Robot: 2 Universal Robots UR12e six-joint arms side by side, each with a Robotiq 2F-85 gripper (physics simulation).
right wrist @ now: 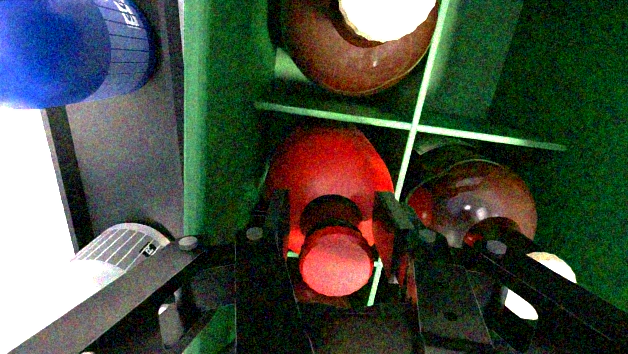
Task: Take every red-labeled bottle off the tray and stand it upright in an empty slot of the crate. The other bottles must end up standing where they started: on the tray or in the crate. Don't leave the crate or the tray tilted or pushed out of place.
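A red bottle (330, 160) with a red cap is in a slot of the green crate (194, 125), next to the dividers. It looks upright; its base is hidden. My right gripper (331, 209) is open, with one finger on each side of the bottle's neck and a gap at both sides. The tray (130, 165) lies to the left of the crate wall, with a blue bottle (50, 50) at the upper left and part of a white-labeled bottle (120, 247) lower down. My left gripper does not show.
A brown bottle (357, 72) with a white cap stands in the crate slot above the red bottle in the view. Another brown bottle (492, 192) is in the slot to the right, close to the right finger. Thin green dividers (340, 116) run between the slots.
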